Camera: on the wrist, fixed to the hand. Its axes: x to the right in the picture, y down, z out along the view.
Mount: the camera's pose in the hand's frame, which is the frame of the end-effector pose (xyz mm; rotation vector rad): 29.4 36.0 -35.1 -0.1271 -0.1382 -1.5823
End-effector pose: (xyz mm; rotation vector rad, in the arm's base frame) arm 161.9 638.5 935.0 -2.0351 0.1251 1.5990
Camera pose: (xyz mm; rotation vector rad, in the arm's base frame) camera 186.9 599.0 900.2 -1.2669 -1.3018 0.6374
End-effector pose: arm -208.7 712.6 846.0 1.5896 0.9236 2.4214
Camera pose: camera -243.6 680.0 879.3 0.4456 1.2146 1.1478
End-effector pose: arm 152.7 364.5 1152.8 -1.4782 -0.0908 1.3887
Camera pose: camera 168.4 346.7 1099.6 -0.8751 -1.1645 0.1486
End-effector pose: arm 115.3 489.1 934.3 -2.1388 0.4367 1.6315
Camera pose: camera 135.0 440.4 909.2 -1.4910 -1.1522 0.7634
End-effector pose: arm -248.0 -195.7 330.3 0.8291 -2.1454 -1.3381
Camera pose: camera -253.9 -226.0 379.7 -2.0105 0.8874 1.5942
